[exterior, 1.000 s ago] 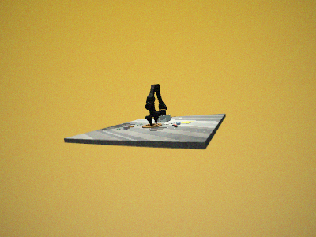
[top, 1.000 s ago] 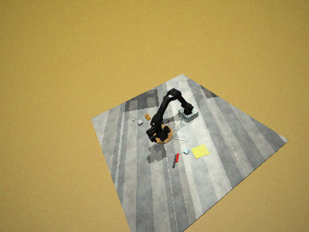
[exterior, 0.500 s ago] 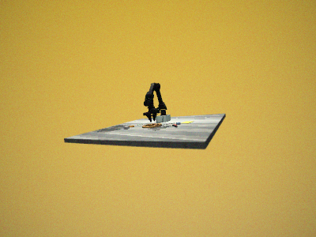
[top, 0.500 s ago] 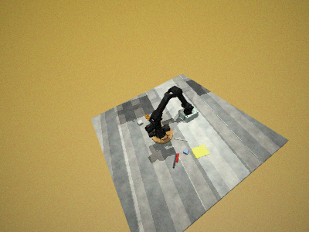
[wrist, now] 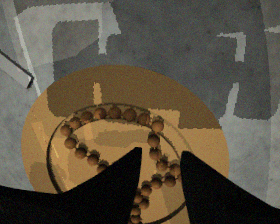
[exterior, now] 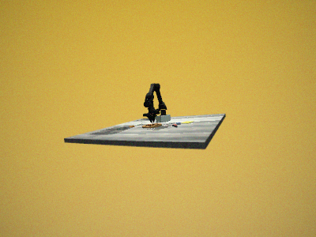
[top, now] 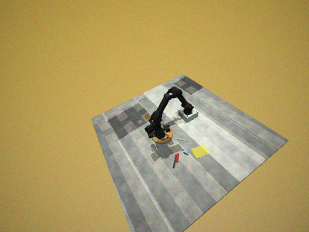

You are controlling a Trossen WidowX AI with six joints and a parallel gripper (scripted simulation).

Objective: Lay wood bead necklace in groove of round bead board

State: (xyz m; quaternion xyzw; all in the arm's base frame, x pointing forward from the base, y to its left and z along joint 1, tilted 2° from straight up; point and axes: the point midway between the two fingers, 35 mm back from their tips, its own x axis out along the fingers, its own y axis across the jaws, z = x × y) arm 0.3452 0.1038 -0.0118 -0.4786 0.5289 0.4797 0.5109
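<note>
My gripper tip is 4 cm to the left of the round bead board, 4 cm past it and 3 cm above it. From my gripper tip the other things lie so: thin grey stick: 16 cm behind, 8 cm to the left, 4 cm below; red-handled tool: 23 cm to the left, 4 cm below, 4 cm behind; small blue block: 20 cm to the left, 14 cm behind, 3 cm below.
</note>
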